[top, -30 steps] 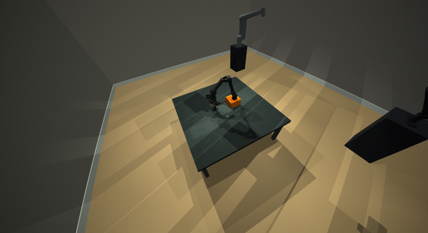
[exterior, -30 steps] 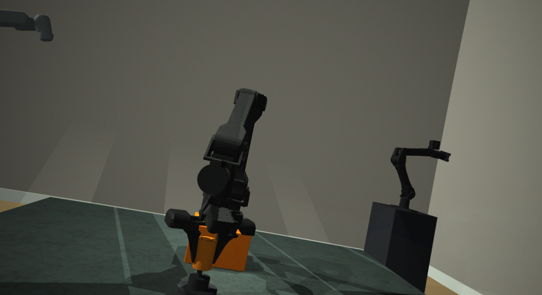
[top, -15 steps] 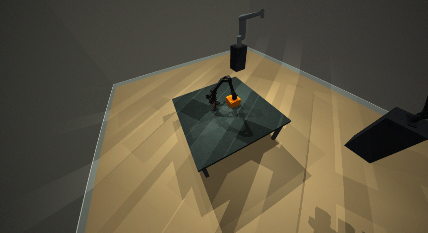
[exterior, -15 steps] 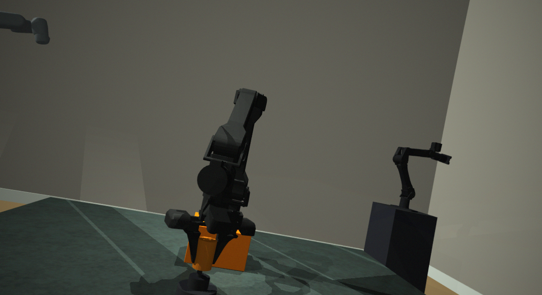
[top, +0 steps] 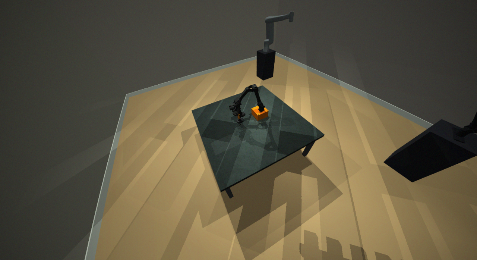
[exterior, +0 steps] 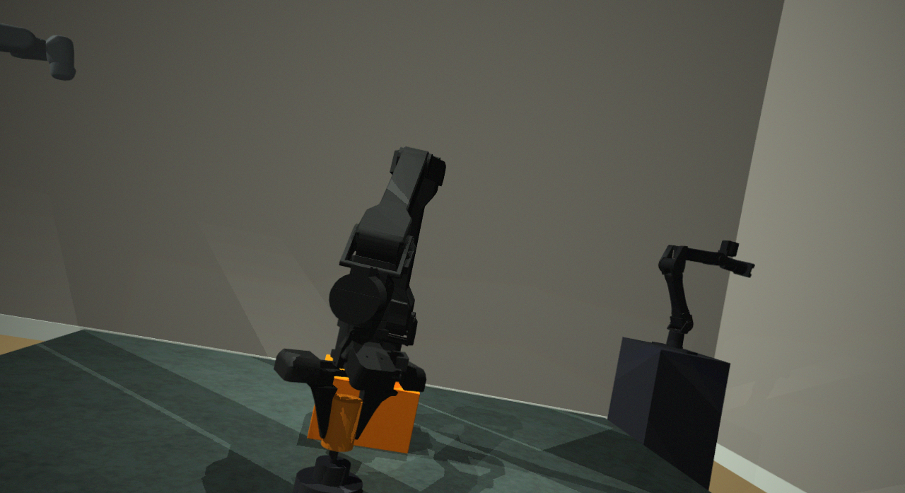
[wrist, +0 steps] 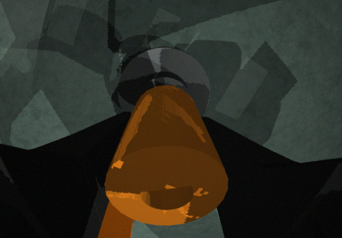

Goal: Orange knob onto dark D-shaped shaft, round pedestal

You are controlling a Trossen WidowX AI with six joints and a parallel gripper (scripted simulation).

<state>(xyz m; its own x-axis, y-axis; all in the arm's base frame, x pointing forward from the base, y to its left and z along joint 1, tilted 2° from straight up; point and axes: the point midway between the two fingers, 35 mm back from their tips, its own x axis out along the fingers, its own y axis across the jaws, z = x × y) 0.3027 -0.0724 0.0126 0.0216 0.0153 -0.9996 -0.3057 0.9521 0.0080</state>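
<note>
Now: the orange knob 2 cm above my gripper tip. Also, from my gripper tip: round dark pedestal (4 cm below).
</note>
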